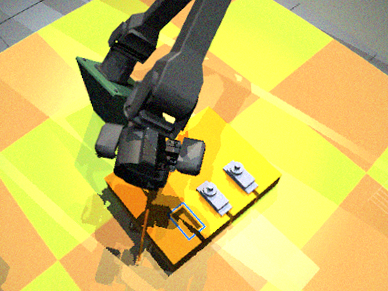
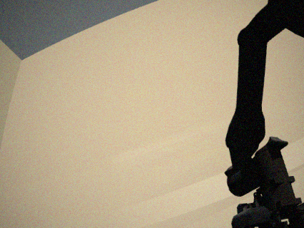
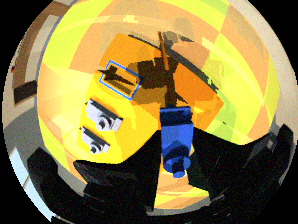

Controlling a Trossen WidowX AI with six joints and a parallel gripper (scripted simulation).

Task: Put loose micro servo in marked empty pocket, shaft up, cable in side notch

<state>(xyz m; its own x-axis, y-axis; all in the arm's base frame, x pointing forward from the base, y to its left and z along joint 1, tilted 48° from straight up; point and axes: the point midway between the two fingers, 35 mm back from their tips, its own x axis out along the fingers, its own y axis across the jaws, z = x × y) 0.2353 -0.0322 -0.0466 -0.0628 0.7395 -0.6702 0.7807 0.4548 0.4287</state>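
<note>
Now: the orange deck 10 mm behind my gripper tip, 70 mm to the left of it and 100 mm below it.
</note>
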